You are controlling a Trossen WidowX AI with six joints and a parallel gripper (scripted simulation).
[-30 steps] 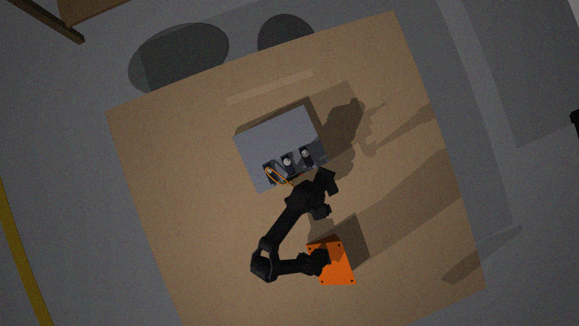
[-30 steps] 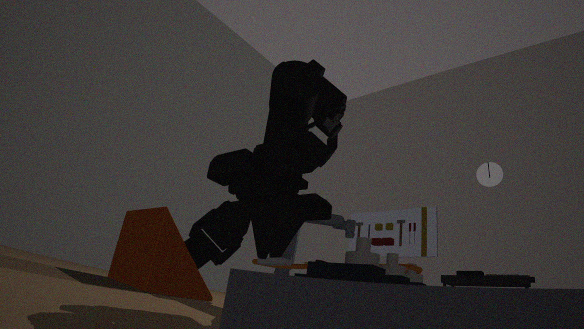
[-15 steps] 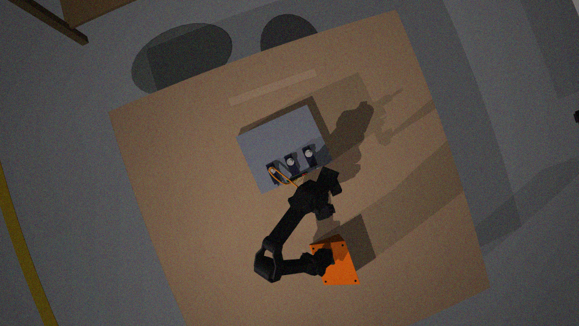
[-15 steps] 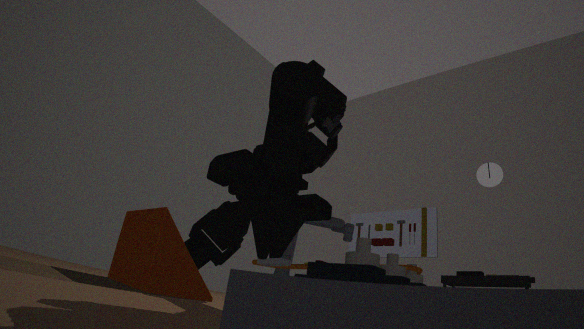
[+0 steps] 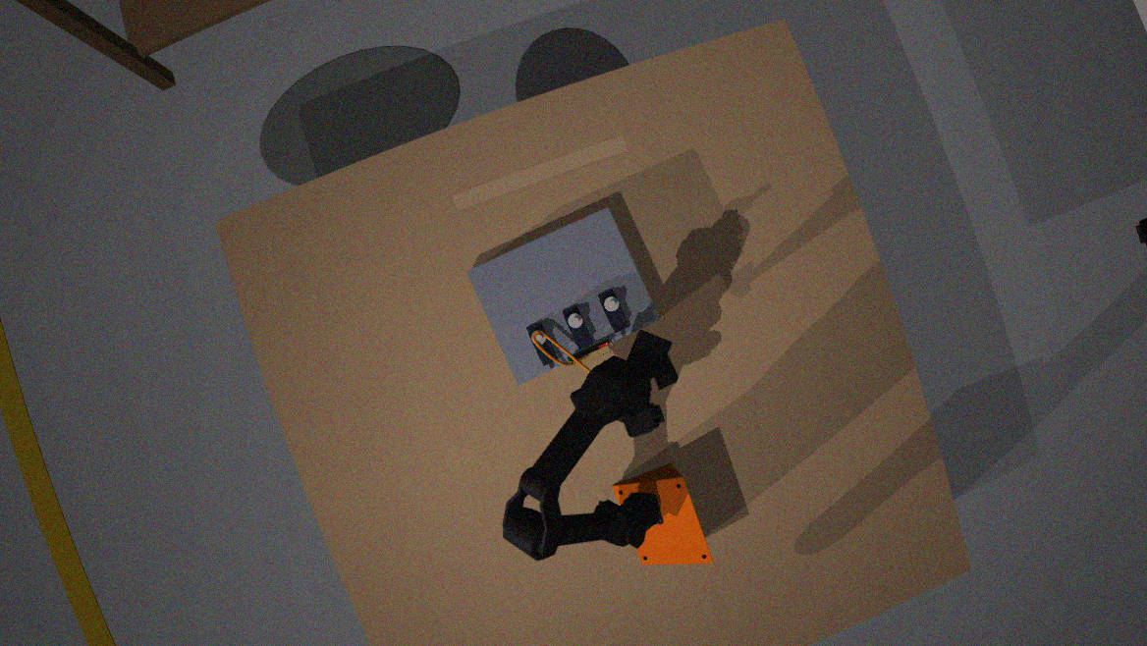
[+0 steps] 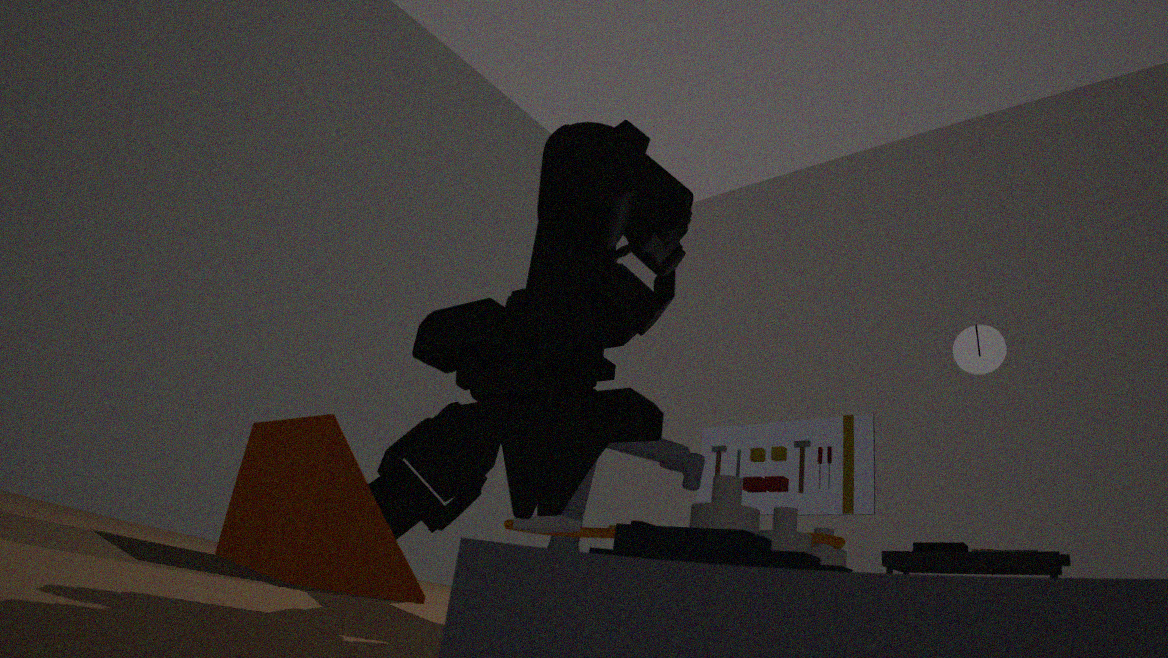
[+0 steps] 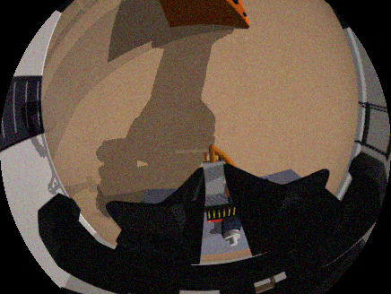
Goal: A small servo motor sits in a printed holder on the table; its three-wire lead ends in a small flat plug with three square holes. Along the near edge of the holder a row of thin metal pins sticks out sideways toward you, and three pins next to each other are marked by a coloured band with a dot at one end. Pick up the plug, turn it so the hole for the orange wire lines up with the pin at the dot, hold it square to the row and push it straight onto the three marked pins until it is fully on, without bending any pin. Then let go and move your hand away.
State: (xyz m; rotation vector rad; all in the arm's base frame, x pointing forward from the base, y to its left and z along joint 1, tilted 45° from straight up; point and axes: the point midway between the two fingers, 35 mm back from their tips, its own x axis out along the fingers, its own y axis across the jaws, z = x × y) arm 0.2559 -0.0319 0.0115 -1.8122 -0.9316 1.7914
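Right now my gripper tip is 120 mm short of the servo, 50 mm to the right of it and 20 mm above it. The rest, counted from my gripper tip: grey holder plate: 230 mm ahead, 60 mm to the left, 50 mm below.
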